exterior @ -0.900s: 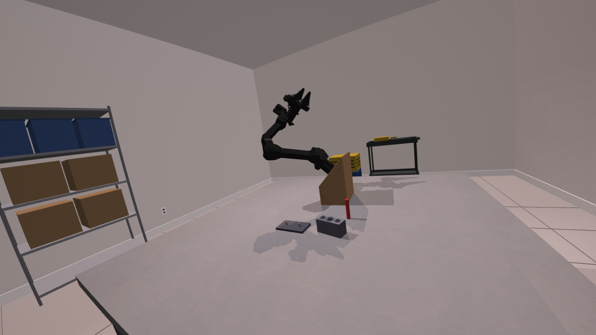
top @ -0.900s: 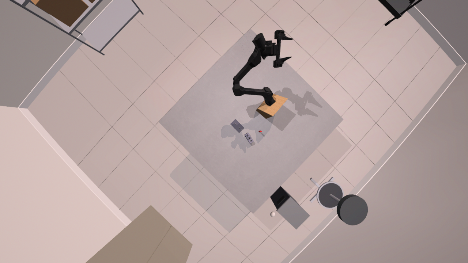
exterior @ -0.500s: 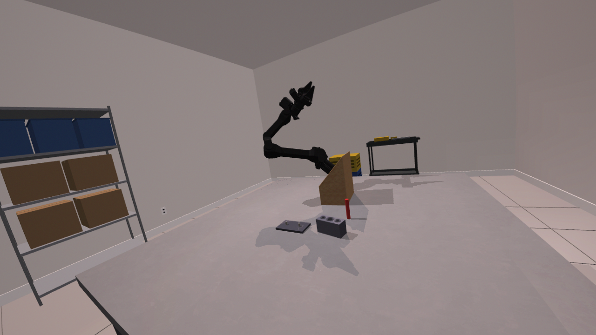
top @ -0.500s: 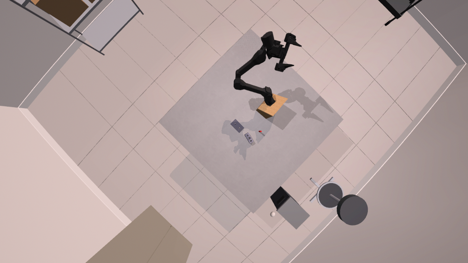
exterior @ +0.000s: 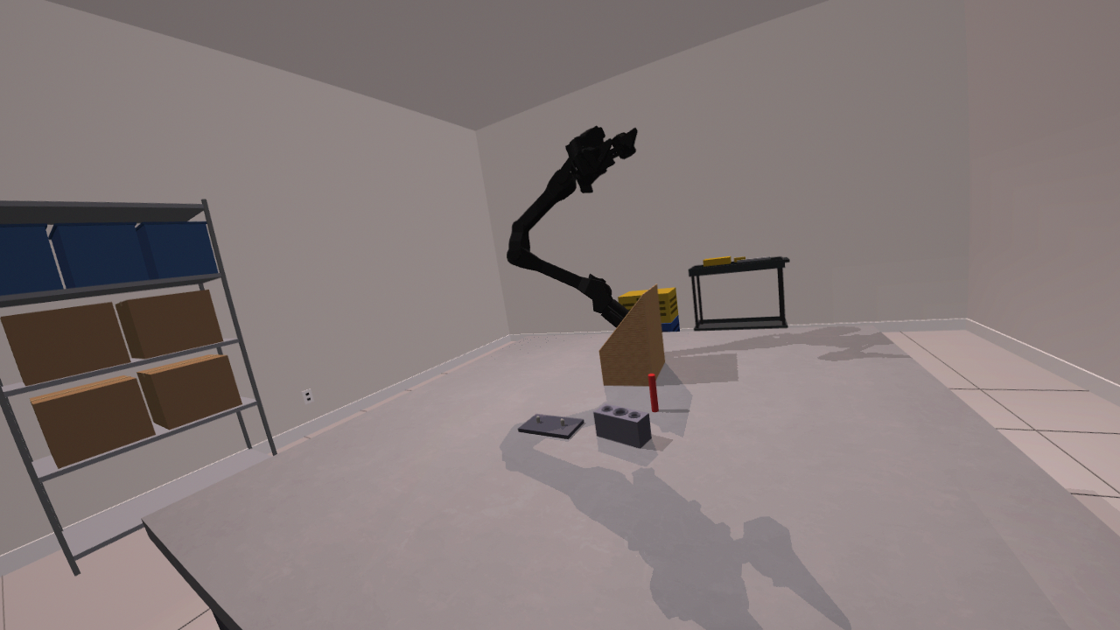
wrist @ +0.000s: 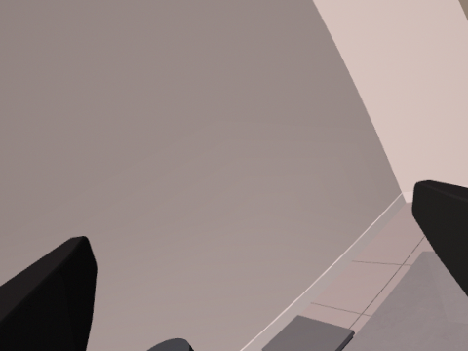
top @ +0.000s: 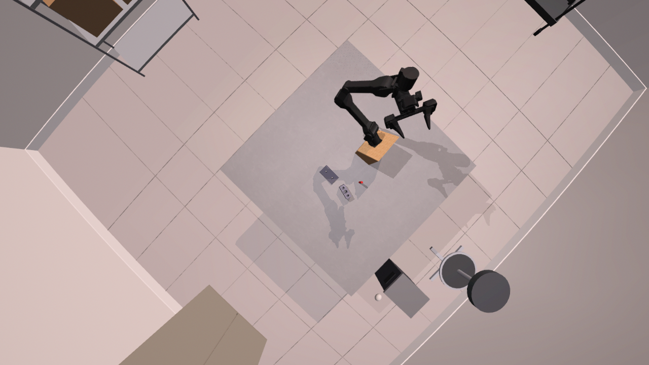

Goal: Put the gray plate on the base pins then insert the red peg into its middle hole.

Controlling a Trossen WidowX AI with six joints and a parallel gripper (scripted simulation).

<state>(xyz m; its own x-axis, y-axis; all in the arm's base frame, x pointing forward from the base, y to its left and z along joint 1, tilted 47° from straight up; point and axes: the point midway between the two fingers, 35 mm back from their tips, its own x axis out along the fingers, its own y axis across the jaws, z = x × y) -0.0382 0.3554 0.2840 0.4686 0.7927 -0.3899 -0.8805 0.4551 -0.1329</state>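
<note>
My gripper tip is now 57 cm above the gray plate, 31 cm short of it and 4 cm to the right of it. Round my gripper tip: red peg 57 cm below, 19 cm ahead, 6 cm to the left; then base 60 cm below, 31 cm ahead, 12 cm to the right.
</note>
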